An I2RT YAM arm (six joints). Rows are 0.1 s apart.
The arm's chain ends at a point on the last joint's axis. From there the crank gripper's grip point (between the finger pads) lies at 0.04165 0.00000 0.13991 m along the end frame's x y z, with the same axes.
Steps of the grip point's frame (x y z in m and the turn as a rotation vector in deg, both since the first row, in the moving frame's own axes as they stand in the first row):
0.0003 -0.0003 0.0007 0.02 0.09 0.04
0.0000 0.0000 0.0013 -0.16 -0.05 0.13
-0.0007 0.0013 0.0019 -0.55 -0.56 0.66
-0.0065 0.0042 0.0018 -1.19 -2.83 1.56
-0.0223 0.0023 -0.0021 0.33 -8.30 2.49
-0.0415 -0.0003 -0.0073 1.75 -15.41 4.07
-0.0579 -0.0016 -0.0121 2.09 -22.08 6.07
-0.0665 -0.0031 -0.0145 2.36 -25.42 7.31
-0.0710 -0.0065 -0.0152 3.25 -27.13 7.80
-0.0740 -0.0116 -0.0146 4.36 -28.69 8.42
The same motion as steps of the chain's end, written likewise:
0.0001 -0.0003 0.0008 0.02 0.09 0.04
0.0001 -0.0005 0.0013 -0.16 -0.05 0.13
0.0007 -0.0005 0.0015 -0.55 -0.56 0.66
0.0005 0.0002 0.0000 -1.19 -2.83 1.56
-0.0017 0.0018 -0.0066 0.33 -8.30 2.49
-0.0029 0.0025 -0.0133 1.75 -15.41 4.07
-0.0024 0.0022 -0.0175 2.09 -22.08 6.07
-0.0026 0.0016 -0.0188 2.36 -25.42 7.31
-0.0030 0.0006 -0.0187 3.25 -27.13 7.80
-0.0024 -0.0015 -0.0172 4.36 -28.69 8.42

